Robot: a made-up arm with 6 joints. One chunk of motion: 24 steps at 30 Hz.
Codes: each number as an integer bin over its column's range. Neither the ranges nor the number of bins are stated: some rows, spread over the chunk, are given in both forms.
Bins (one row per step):
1: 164 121 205 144 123 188
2: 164 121 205 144 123 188
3: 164 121 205 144 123 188
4: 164 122 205 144 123 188
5: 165 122 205 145 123 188
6: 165 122 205 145 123 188
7: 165 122 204 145 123 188
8: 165 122 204 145 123 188
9: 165 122 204 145 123 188
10: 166 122 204 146 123 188
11: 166 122 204 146 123 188
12: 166 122 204 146 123 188
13: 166 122 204 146 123 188
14: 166 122 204 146 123 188
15: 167 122 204 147 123 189
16: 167 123 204 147 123 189
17: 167 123 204 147 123 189
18: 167 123 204 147 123 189
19: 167 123 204 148 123 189
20: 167 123 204 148 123 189
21: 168 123 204 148 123 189
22: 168 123 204 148 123 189
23: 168 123 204 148 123 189
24: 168 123 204 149 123 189
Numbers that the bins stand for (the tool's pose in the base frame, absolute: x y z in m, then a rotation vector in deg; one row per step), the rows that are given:
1: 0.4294 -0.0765 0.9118 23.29 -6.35 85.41
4: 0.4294 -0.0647 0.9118 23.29 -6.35 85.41
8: 0.4412 -0.0647 0.9000 24.71 -6.35 85.41
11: 0.4529 -0.0647 0.9000 26.12 -6.35 85.41
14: 0.4529 -0.0647 0.9000 26.12 -6.35 85.41
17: 0.4647 -0.0529 0.9000 27.53 -6.35 86.82
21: 0.4765 -0.0529 0.9000 28.94 -6.35 86.82
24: 0.4765 -0.0529 0.9000 30.35 -6.35 86.82
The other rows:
2: 0.4294 -0.0765 0.9118 23.29 -6.35 85.41
3: 0.4294 -0.0765 0.9118 23.29 -6.35 85.41
5: 0.4412 -0.0647 0.9118 24.71 -6.35 85.41
6: 0.4412 -0.0647 0.9118 24.71 -6.35 85.41
7: 0.4412 -0.0647 0.9000 24.71 -6.35 85.41
9: 0.4412 -0.0647 0.9000 24.71 -6.35 85.41
10: 0.4529 -0.0647 0.9000 26.12 -6.35 85.41
12: 0.4529 -0.0647 0.9000 26.12 -6.35 85.41
13: 0.4529 -0.0647 0.9000 26.12 -6.35 85.41
15: 0.4647 -0.0647 0.9000 27.53 -6.35 86.82
16: 0.4647 -0.0529 0.9000 27.53 -6.35 86.82
18: 0.4647 -0.0529 0.9000 27.53 -6.35 86.82
19: 0.4647 -0.0529 0.9000 28.94 -6.35 86.82
20: 0.4647 -0.0529 0.9000 28.94 -6.35 86.82
22: 0.4765 -0.0529 0.9000 28.94 -6.35 86.82
23: 0.4765 -0.0529 0.9000 28.94 -6.35 86.82

